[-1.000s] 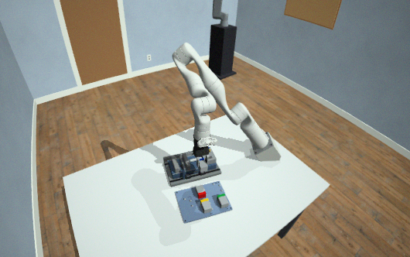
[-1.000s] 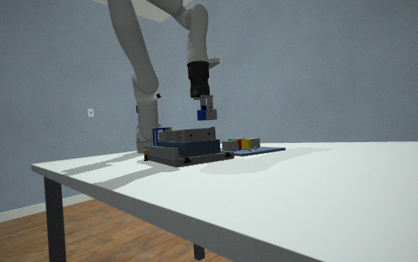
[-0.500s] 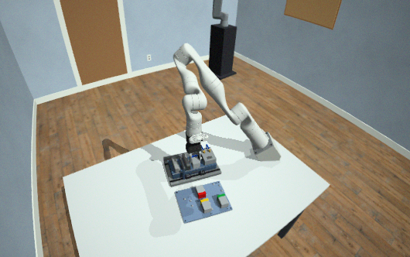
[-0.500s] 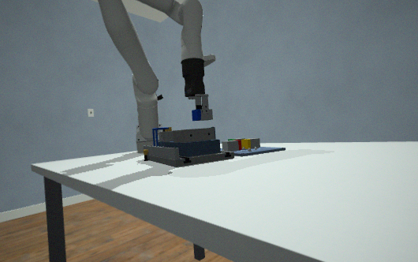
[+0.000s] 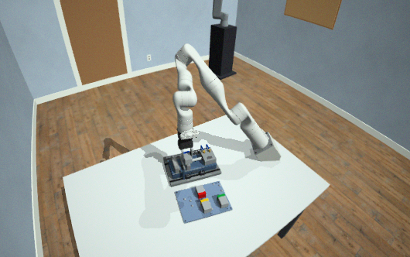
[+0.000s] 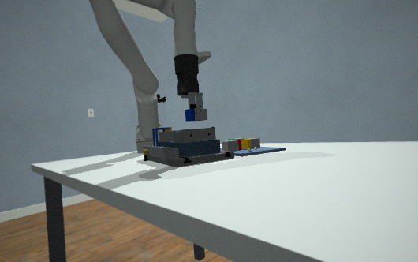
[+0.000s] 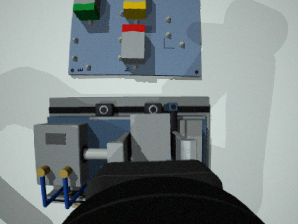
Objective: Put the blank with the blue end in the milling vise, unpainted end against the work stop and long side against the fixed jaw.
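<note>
The milling vise is 5 cm behind my hand, 1 cm to the right of it and 12 cm below it. Also, from my hand: red-ended blank: 3 cm ahead, 15 cm to the left, 14 cm below; blue-ended blank: 2 cm below; blue plate: 5 cm ahead, 19 cm to the left, 16 cm below.
</note>
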